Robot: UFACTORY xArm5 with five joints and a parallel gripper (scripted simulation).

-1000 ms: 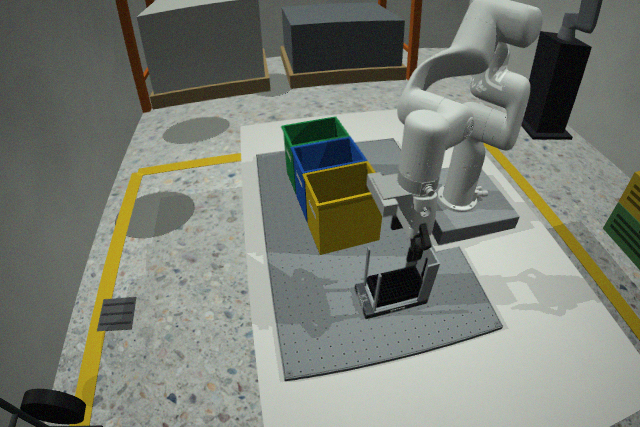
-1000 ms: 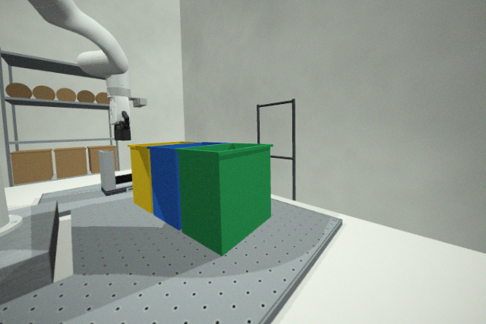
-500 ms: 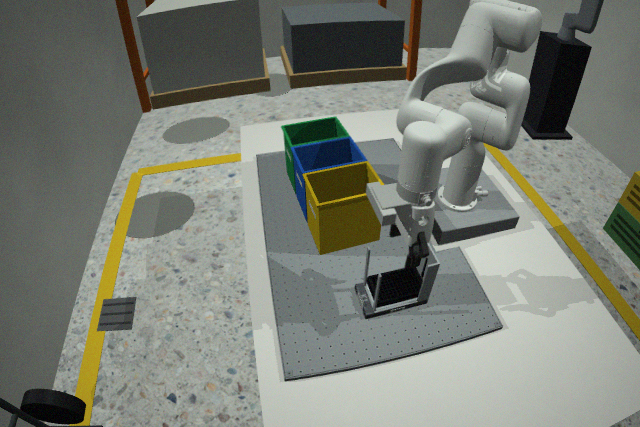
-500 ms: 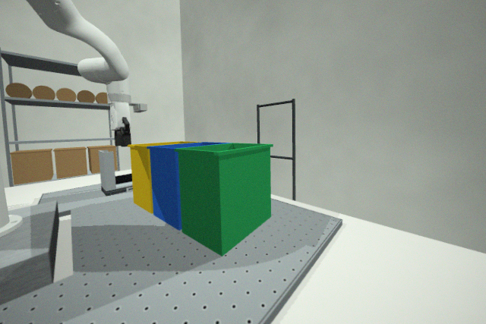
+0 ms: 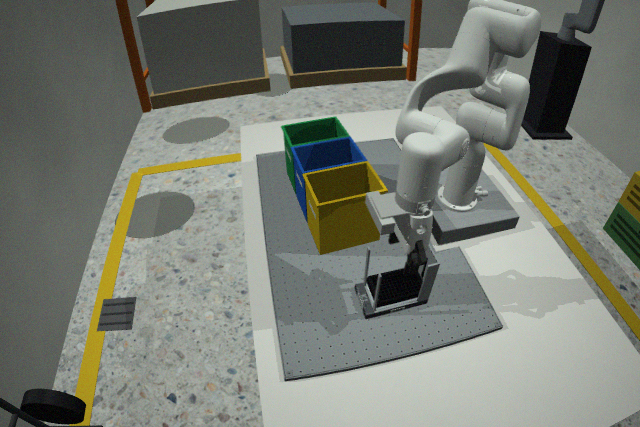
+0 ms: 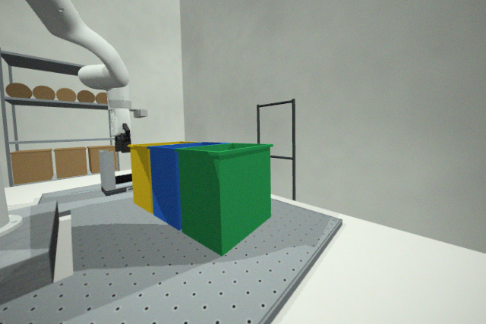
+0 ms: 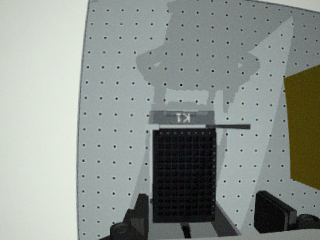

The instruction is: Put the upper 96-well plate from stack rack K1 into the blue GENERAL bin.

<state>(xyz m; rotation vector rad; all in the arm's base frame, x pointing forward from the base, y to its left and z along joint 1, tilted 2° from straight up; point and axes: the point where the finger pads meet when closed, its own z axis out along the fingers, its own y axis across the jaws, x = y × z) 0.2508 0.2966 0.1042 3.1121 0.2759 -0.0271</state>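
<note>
My hand is 110 mm above the black 96-well plate. From my hand the other things lie so: blue bin: 350 mm to the right, 140 mm ahead, 60 mm below; yellow bin: 220 mm to the right, 110 mm ahead, 60 mm below; light plate: 130 mm below.
</note>
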